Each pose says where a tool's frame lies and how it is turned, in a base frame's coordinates. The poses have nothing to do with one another.
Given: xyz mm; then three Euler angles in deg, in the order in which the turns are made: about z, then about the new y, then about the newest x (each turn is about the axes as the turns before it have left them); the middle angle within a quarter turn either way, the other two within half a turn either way.
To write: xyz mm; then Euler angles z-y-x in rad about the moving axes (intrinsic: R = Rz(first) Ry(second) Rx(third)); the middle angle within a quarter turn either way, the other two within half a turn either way. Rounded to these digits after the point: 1 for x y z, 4 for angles.
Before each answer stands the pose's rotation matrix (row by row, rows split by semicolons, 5 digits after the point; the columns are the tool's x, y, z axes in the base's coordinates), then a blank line. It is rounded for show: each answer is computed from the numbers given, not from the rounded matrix.
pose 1, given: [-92.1, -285.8, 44.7, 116.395, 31.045, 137.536]
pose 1, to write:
-0.38088 0.50602 0.77387; 0.76745 0.63982 -0.04065; -0.51571 0.57842 -0.63204

[-92.1, -285.8, 44.7, 2.0315, 0.5418, 2.4005]
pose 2, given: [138.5, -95.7, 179.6, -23.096, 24.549, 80.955]
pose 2, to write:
0.83670 0.43909 -0.32731; -0.35681 -0.01634 -0.93403; -0.41547 0.89830 0.14300

[138.5, -95.7, 179.6, -0.4031, 0.4285, 1.4129]
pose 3, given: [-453.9, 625.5, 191.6, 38.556, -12.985, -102.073]
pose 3, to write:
0.76200 0.30219 -0.57274; 0.60734 -0.02661 0.79400; 0.22470 -0.95288 -0.20381

[-453.9, 625.5, 191.6, 0.6729, -0.2266, -1.7815]
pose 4, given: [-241.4, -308.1, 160.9, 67.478, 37.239, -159.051]
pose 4, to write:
0.30494 0.77980 -0.54674; 0.73540 -0.55758 -0.38509; -0.60514 -0.28464 -0.74349

[-241.4, -308.1, 160.9, 1.1777, 0.6499, -2.7760]
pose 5, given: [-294.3, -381.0, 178.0, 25.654, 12.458, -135.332]
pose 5, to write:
0.88020 0.17120 -0.44265; 0.42274 -0.70674 0.56728; -0.21572 -0.68645 -0.69445

[-294.3, -381.0, 178.0, 0.4477, 0.2174, -2.3620]
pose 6, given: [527.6, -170.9, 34.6, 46.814, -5.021, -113.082]
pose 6, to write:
0.68174 0.34096 -0.64728; 0.72634 -0.20960 0.65460; 0.08752 -0.91641 -0.39054

[527.6, -170.9, 34.6, 0.8171, -0.0876, -1.9737]
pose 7, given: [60.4, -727.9, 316.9, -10.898, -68.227, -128.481]
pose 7, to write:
0.36424 0.59621 0.71544; -0.07013 -0.74847 0.65945; 0.92866 -0.29037 -0.23081

[60.4, -727.9, 316.9, -0.1902, -1.1908, -2.2424]
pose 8, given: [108.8, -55.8, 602.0, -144.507, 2.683, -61.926]
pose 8, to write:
-0.81329 0.30687 0.49435; -0.57997 -0.35919 -0.73118; -0.04681 -0.88137 0.47010

[108.8, -55.8, 602.0, -2.5221, 0.0468, -1.0808]
